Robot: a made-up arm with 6 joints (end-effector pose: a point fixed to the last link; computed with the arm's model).
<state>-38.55 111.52 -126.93 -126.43 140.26 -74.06</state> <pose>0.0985 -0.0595 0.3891 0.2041 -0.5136 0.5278 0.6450</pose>
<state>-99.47 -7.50 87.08 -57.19 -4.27 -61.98</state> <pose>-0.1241 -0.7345 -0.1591 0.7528 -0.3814 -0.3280 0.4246</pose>
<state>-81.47 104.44 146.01 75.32 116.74 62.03</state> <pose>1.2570 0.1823 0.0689 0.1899 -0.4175 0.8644 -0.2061</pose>
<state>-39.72 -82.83 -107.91 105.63 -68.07 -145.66</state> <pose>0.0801 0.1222 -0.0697 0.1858 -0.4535 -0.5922 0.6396</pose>
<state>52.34 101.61 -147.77 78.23 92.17 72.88</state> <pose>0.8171 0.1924 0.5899 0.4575 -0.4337 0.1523 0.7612</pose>
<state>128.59 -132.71 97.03 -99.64 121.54 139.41</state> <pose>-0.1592 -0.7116 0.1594 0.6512 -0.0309 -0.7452 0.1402</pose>
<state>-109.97 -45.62 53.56 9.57 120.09 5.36</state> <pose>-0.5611 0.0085 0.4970 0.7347 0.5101 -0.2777 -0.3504</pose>
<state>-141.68 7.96 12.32 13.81 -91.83 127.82</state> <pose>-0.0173 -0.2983 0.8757 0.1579 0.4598 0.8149 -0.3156</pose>
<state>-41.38 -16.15 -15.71 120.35 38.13 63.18</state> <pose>0.6038 -0.2787 0.0311 0.0411 0.4148 -0.4944 0.7628</pose>
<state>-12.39 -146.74 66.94 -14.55 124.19 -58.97</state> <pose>0.3217 0.2565 1.0297 0.5482 0.1774 -0.3570 -0.7352</pose>
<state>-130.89 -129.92 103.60 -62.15 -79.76 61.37</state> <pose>0.0605 -0.1759 -0.4934 0.6209 0.3936 0.2641 0.6243</pose>
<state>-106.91 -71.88 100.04 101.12 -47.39 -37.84</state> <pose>-0.2889 -0.1629 0.6249 0.7409 0.3315 0.5764 0.0949</pose>
